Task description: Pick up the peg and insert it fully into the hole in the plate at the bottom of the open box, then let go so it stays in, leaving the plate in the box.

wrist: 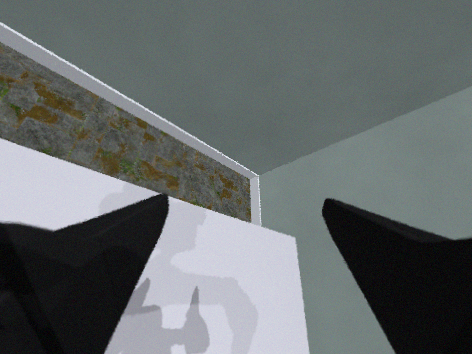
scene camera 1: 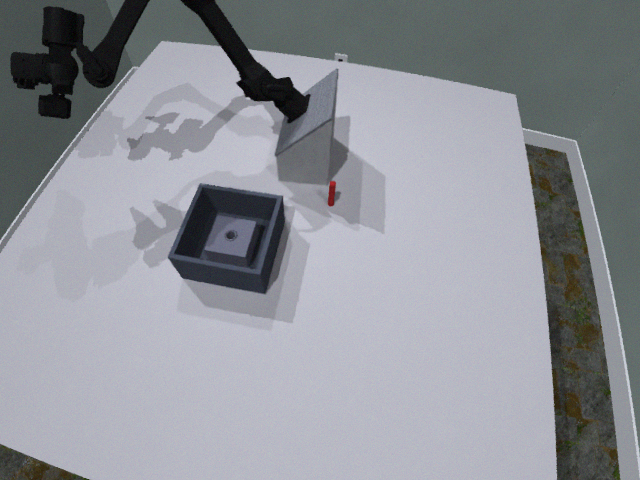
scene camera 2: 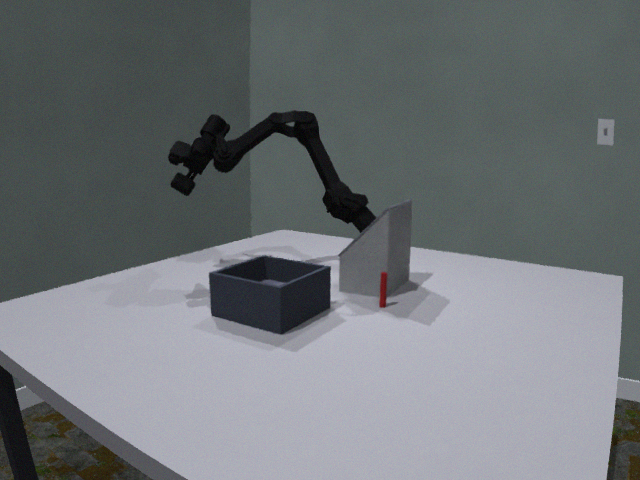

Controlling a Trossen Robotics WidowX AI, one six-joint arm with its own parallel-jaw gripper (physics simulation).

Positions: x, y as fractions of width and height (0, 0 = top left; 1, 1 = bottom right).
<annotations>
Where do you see a pale square plate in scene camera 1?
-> At 0.36, 0.50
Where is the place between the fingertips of the gripper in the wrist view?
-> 0.52, 0.58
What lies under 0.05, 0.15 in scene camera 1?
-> The gripper.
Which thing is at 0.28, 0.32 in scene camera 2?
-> The gripper.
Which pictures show the dark blue-grey box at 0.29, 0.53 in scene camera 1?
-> Scene camera 1 and scene camera 2 only.
</annotations>
